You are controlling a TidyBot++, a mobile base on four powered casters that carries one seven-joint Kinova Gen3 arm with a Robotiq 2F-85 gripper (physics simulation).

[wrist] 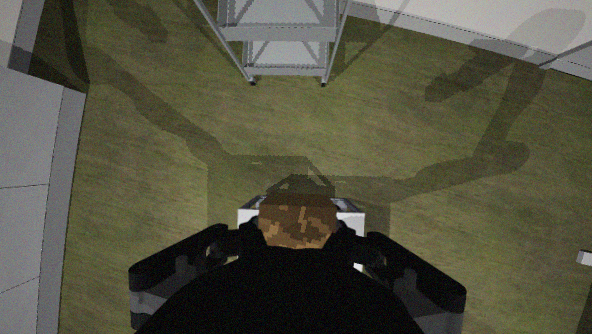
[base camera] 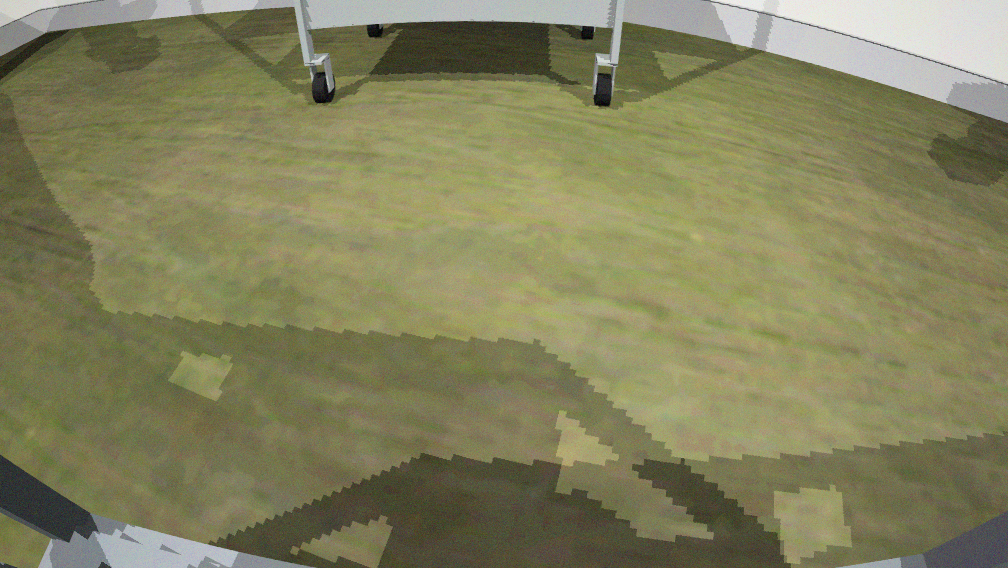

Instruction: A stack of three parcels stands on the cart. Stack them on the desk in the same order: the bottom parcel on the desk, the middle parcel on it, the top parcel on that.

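Observation:
My gripper is shut on a brown parcel at the lower middle of the wrist view. The parcel is held high over the floor, in front of my white base. The cart stands apart from the gripper at the top middle of both views. In the base camera its lower side panel, legs and casters show; in the wrist view its near end shows partly, cut off by the top edge. No parcel shows on the visible part of the cart. I cannot identify the desk in either view.
A large light-grey block with seams stands along the left of the wrist view. White walls with a grey baseboard run behind the cart. A small white piece shows at the right edge. Shadows cross the green-brown floor.

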